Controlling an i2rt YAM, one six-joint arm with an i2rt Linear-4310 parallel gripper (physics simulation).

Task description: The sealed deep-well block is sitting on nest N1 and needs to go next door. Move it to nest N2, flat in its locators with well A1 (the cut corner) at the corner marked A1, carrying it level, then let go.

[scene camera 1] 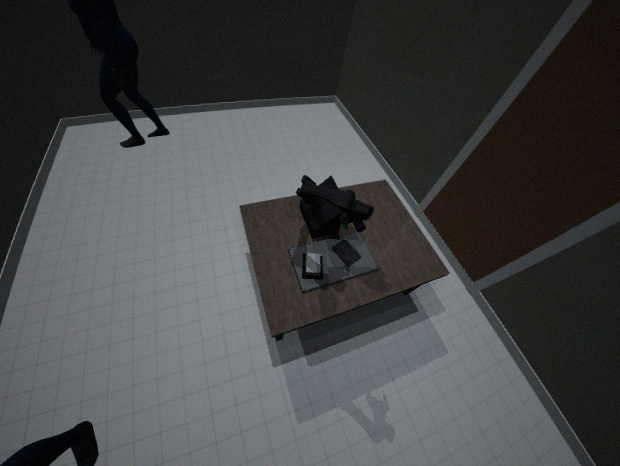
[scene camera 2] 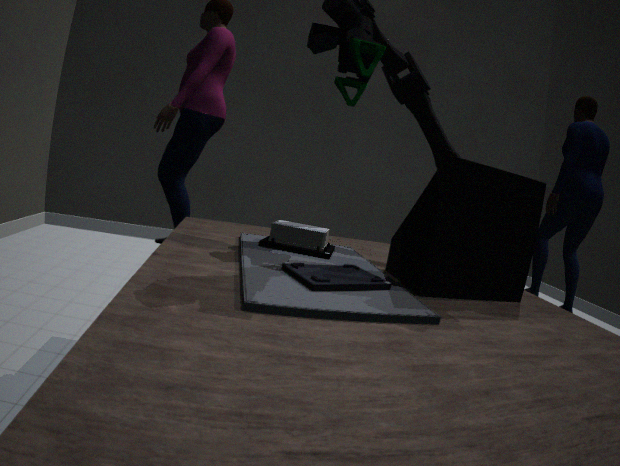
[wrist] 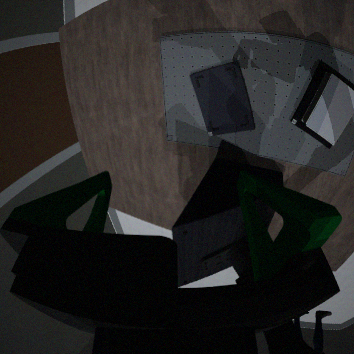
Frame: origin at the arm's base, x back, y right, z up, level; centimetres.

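Seen in the pictures: gripper, fingertip midpoint: [scene camera 2: 357,92] [wrist: 174,177]; arm's base at its link origin: [scene camera 1: 318,202] [scene camera 2: 471,219] [wrist: 234,247].
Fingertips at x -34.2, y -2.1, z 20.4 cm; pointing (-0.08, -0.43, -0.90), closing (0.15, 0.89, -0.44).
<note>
Pixels of each thing's top centre, then the offset from my fingertips to it. Level surfaces: height alone.
- white deep-well block at its top centre: [wrist: 334,110] [scene camera 2: 301,226] [scene camera 1: 313,262] dy +21.0, dx -0.3, dz -29.5 cm
- dark nest N1 at its top centre: [scene camera 2: 299,239] [wrist: 329,107] [scene camera 1: 312,264] dy +21.0, dx -0.3, dz -32.6 cm
- Nest N2 at its top centre: [scene camera 2: 337,270] [wrist: 221,100] [scene camera 1: 346,251] dy -4.1, dx +0.2, dz -33.1 cm
- wooden table at its surface level: dz -36.1 cm
The white deep-well block [scene camera 1: 313,262] [scene camera 2: 299,235] [wrist: 331,111] sits on the dark nest N1 [scene camera 1: 312,276] [scene camera 2: 265,242] [wrist: 307,97]; its right part is cut off in the wrist view. Nest N2 [scene camera 1: 346,252] [scene camera 2: 345,276] [wrist: 223,98] is a dark flat plate with raised corner locators and holds no block. A small light mark shows at one corner of N2 in the wrist view; its lettering is too small to read. My gripper [scene camera 2: 359,82] [wrist: 174,177] has green fingers spread wide, open and empty, high above the board and apart from both nests. The block's cut corner cannot be made out.
Both nests stand on a grey perforated board [scene camera 1: 328,281] [scene camera 2: 280,300] [wrist: 177,100] on the wooden table [scene camera 1: 270,300] [scene camera 2: 300,390] [wrist: 115,90]. The arm's black base [scene camera 2: 466,235] [wrist: 227,200] stands beside the board. Two people [scene camera 2: 205,90] [scene camera 2: 576,190] stand beyond the table.
</note>
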